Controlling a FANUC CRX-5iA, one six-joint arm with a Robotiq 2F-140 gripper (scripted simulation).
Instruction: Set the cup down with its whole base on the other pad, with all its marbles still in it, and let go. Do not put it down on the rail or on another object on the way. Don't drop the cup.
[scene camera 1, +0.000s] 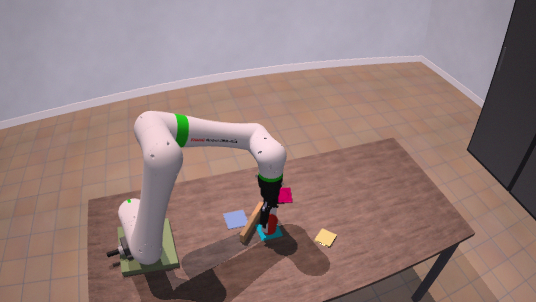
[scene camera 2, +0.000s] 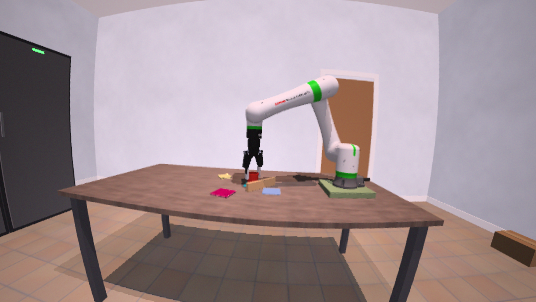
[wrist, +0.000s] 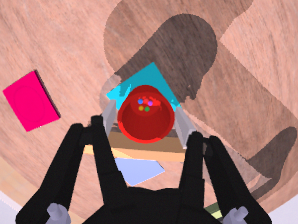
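Note:
You can see the gripper (wrist: 145, 111) here, and there's a red cup (wrist: 143, 126) as well as a wooden rail (wrist: 169, 148).

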